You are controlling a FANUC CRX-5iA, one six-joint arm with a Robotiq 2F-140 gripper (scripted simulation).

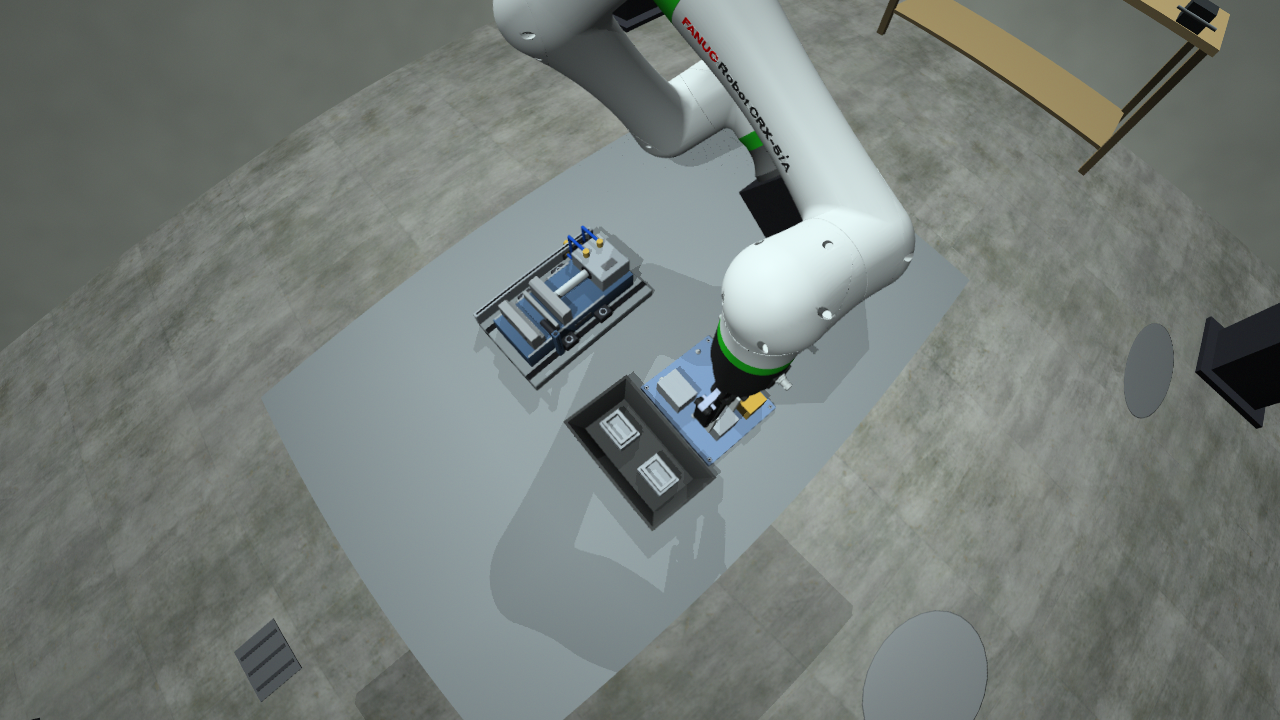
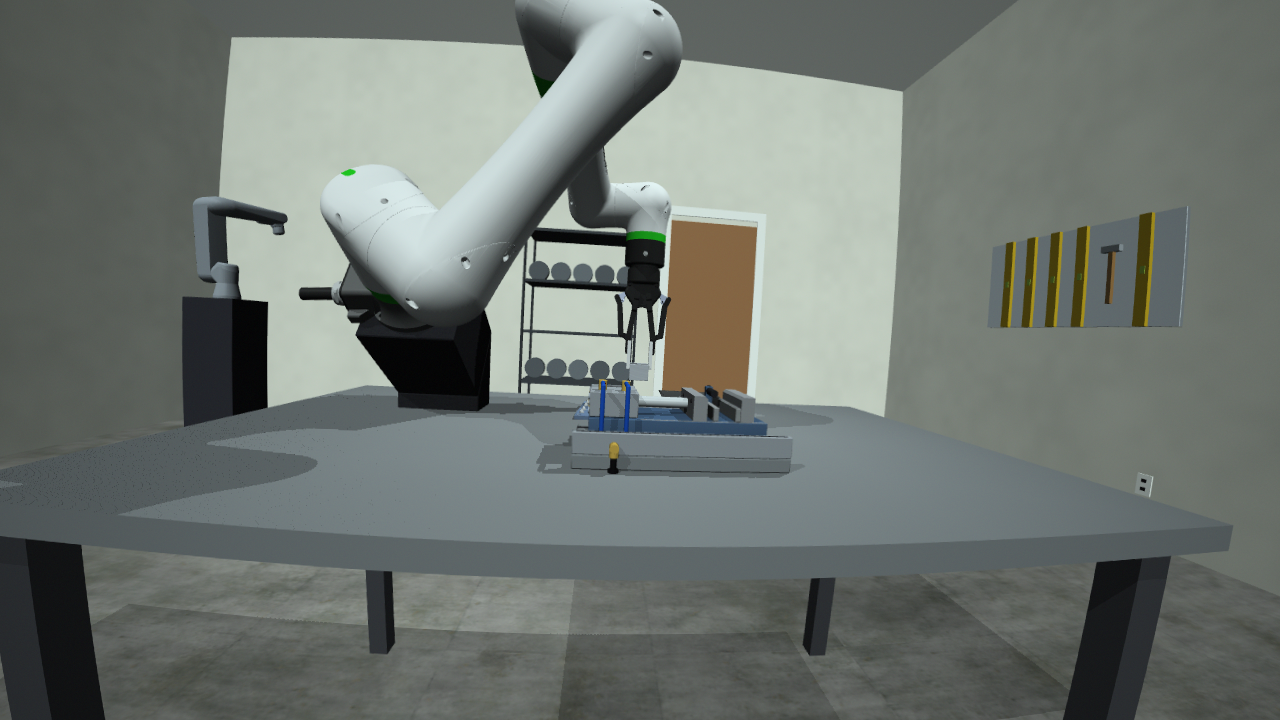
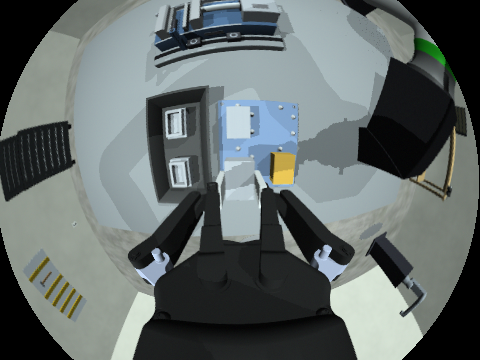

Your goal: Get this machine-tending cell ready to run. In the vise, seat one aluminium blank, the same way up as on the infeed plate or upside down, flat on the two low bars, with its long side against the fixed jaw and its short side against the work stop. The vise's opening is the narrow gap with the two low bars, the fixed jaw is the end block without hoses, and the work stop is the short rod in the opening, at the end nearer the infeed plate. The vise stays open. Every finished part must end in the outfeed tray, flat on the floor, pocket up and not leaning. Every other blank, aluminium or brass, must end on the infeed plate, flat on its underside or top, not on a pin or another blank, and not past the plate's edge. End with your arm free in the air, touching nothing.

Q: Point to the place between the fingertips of my gripper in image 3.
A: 239, 179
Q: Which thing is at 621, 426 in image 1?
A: A finished part.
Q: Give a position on an aluminium blank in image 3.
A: At 237, 117
